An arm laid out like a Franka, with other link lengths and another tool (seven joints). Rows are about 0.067 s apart.
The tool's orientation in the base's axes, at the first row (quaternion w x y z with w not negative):
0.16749 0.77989 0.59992 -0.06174
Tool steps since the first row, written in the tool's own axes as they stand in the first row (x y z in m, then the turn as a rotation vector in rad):
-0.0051 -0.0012 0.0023 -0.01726 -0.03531 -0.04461
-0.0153 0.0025 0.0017 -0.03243 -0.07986 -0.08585
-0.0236 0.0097 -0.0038 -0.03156 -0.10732 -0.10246
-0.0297 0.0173 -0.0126 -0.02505 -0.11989 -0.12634
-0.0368 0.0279 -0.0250 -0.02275 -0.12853 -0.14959
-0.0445 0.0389 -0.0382 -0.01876 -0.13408 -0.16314
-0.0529 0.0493 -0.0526 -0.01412 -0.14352 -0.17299
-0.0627 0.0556 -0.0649 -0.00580 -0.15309 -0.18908
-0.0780 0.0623 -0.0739 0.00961 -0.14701 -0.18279
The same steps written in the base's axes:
-0.0023 -0.0052 -0.0009 -0.04314 0.00708 0.04029
-0.0016 -0.0151 0.0034 -0.09420 0.01701 0.07507
0.0024 -0.0225 0.0124 -0.12197 0.02953 0.08522
0.0071 -0.0268 0.0239 -0.13472 0.04631 0.10330
0.0140 -0.0315 0.0396 -0.14479 0.05815 0.12276
0.0211 -0.0366 0.0563 -0.15043 0.06758 0.13322
0.0272 -0.0418 0.0742 -0.15922 0.07725 0.13930
0.0293 -0.0481 0.0898 -0.16779 0.09240 0.15010
0.0306 -0.0606 0.1040 -0.15712 0.10303 0.14077

